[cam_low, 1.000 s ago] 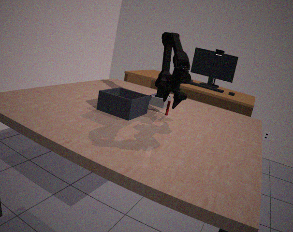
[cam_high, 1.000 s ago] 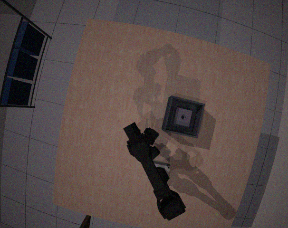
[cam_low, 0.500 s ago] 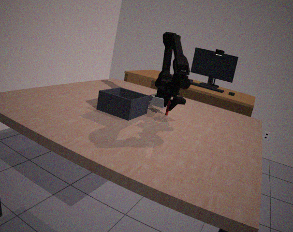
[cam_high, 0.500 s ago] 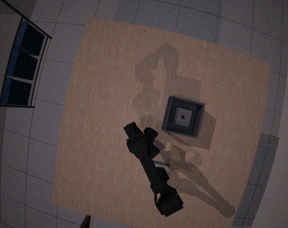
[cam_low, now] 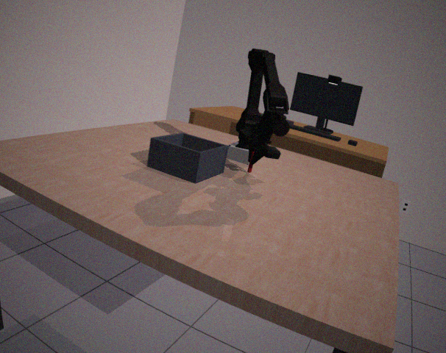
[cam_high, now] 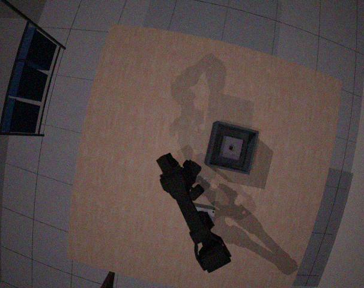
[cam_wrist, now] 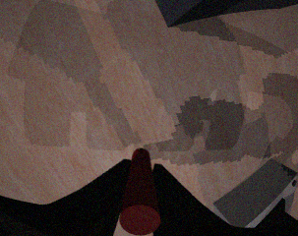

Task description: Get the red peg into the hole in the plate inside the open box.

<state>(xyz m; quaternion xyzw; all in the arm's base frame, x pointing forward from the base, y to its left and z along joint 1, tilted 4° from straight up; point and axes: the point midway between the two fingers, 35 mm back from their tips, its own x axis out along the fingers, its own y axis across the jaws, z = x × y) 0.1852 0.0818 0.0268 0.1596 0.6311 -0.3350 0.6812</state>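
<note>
My gripper tip is now 14 cm short of the light plate and 18 cm to the left of it. From my gripper tip the other things lie so: box 14 cm ahead, 18 cm to the right, 2 cm below; red peg 1 cm above.
</note>
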